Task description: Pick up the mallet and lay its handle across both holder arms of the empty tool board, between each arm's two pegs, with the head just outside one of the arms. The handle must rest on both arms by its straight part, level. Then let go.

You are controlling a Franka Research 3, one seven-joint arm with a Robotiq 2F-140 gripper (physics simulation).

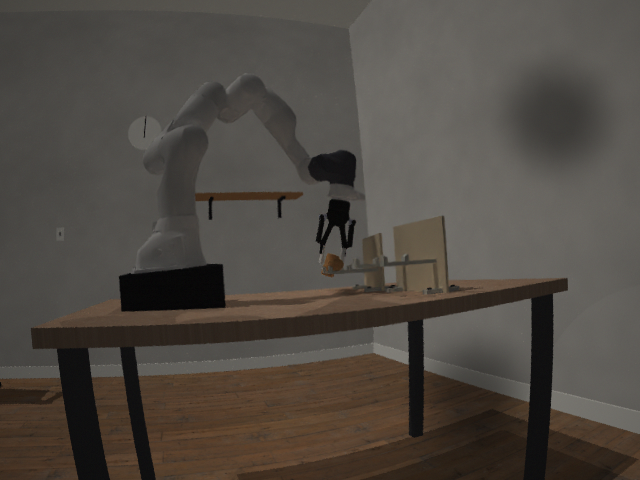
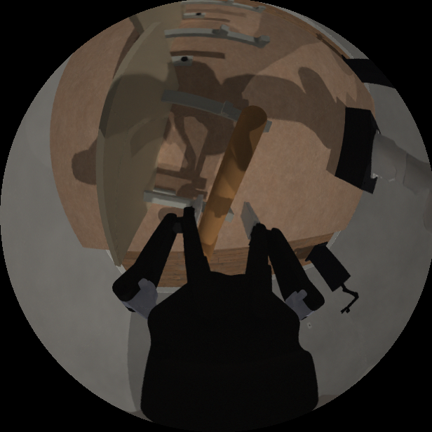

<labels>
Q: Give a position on a tan tool board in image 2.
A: At 135,111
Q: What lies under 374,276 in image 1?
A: A tan tool board.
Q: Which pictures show my gripper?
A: Image 1 and image 2: all of them.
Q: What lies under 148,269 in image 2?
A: My gripper.
</labels>
